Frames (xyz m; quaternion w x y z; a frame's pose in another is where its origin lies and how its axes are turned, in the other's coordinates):
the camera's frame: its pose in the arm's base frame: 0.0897 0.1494 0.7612 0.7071 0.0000 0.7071 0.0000
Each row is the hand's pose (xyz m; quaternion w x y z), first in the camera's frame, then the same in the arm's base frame.
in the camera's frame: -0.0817 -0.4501 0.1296 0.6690 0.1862 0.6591 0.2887
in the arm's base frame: 0.2193 -0.3007 0.8429 0.0070 0.3358 0.9391 0.0725
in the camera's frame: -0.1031 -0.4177 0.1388 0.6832 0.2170 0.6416 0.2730
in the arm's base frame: 0.2285 -0.2683 0.8643 0.0294 0.3465 0.9368 0.0396
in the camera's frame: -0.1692 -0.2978 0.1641 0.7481 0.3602 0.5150 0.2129
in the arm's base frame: 0.2538 -0.1484 0.9304 0.1648 0.4053 0.8932 -0.1042
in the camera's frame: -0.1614 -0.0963 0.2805 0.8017 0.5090 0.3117 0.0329
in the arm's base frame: 0.3702 0.0531 0.9226 0.3465 0.3832 0.7873 -0.3366
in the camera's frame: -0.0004 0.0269 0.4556 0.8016 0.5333 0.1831 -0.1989
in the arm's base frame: 0.5453 0.1763 0.7616 0.4373 0.2364 0.6963 -0.5177
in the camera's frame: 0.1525 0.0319 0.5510 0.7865 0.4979 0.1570 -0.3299
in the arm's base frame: 0.6407 0.1813 0.6087 0.4451 0.1188 0.6672 -0.5854
